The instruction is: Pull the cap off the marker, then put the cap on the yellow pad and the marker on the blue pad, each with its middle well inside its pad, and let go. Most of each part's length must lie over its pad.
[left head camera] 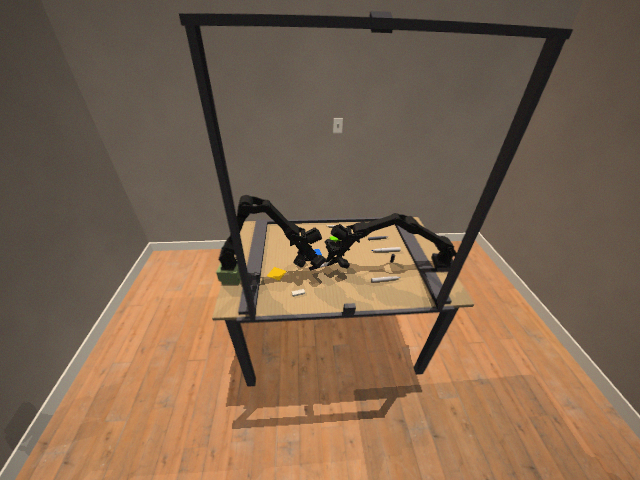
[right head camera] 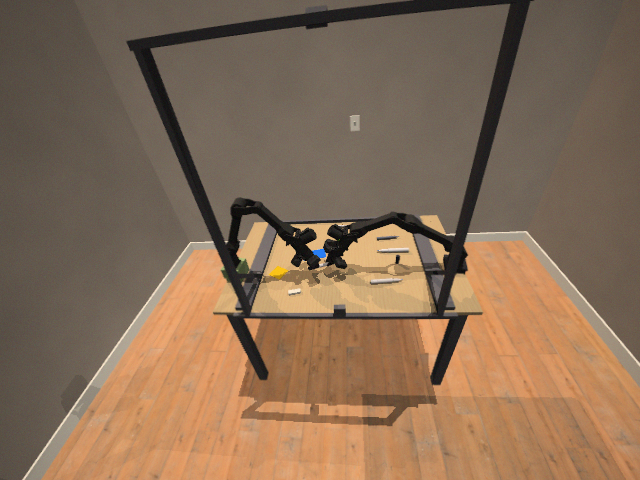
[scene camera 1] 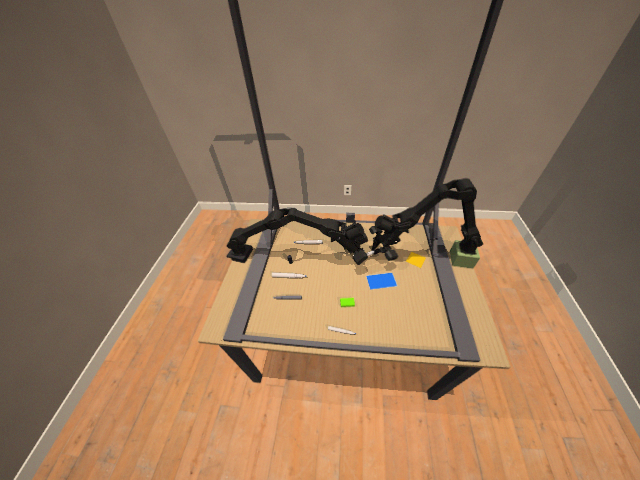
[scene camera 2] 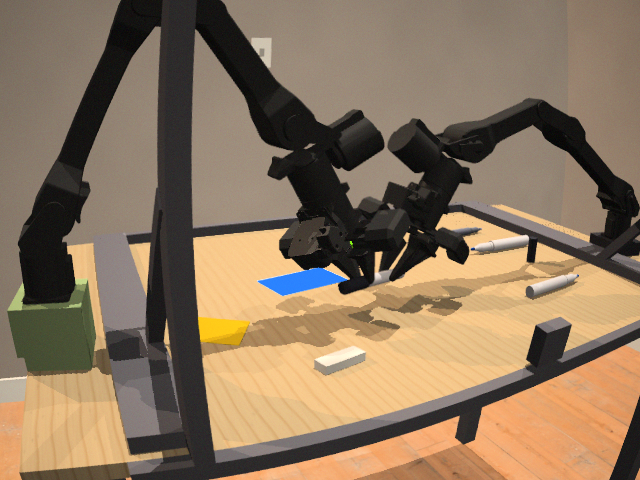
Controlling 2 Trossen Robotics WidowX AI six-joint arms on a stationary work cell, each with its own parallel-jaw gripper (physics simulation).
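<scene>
The marker's white barrel (scene camera 2: 382,277) (scene camera 1: 370,253) shows between the two grippers, above the table. Its dark cap (scene camera 2: 352,286) is at the left fingertips. My left gripper (scene camera 2: 363,280) is shut on the cap. My right gripper (scene camera 2: 391,276) is shut on the marker's barrel. The fingers hide much of both parts, so I cannot tell whether cap and barrel are joined. The blue pad (left head camera: 317,252) (right head camera: 319,253) (scene camera 1: 381,281) (scene camera 2: 302,282) lies behind the grippers in scene camera 2. The yellow pad (left head camera: 276,273) (right head camera: 279,272) (scene camera 1: 416,259) (scene camera 2: 223,331) lies to their left there. Both pads are bare.
A white block (left head camera: 298,292) (scene camera 2: 340,360) lies in front of the grippers in scene camera 2. A green block (scene camera 1: 347,302), a pale pen (scene camera 1: 341,330), a grey pen (scene camera 1: 287,297), white markers (scene camera 1: 288,275) (scene camera 2: 551,285) and a small upright black cylinder (scene camera 2: 531,249) are also on the table.
</scene>
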